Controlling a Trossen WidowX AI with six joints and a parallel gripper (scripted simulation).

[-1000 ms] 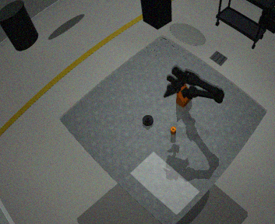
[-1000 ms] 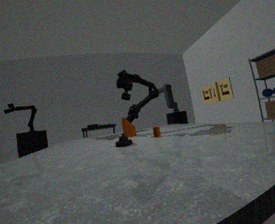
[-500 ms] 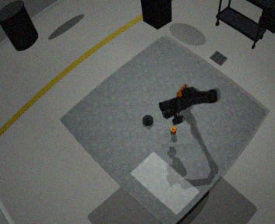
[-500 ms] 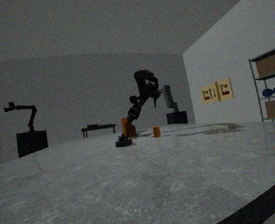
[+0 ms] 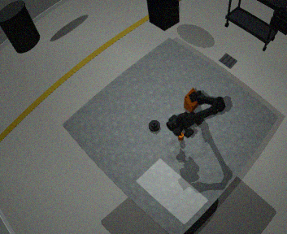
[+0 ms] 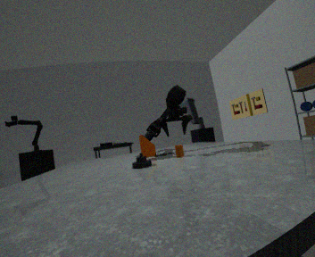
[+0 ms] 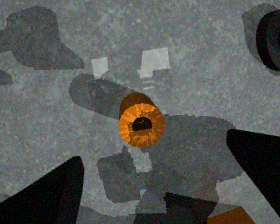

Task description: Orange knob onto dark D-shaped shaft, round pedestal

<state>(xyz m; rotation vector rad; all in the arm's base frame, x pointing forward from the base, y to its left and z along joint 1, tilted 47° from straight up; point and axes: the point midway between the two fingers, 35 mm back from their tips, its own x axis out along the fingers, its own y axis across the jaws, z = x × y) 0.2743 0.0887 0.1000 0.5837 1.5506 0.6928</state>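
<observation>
My gripper tip is 80 mm above the orange knob. From my gripper tip the other things lie so: dark round pedestal 70 mm ahead, 200 mm to the right, 80 mm below.
</observation>
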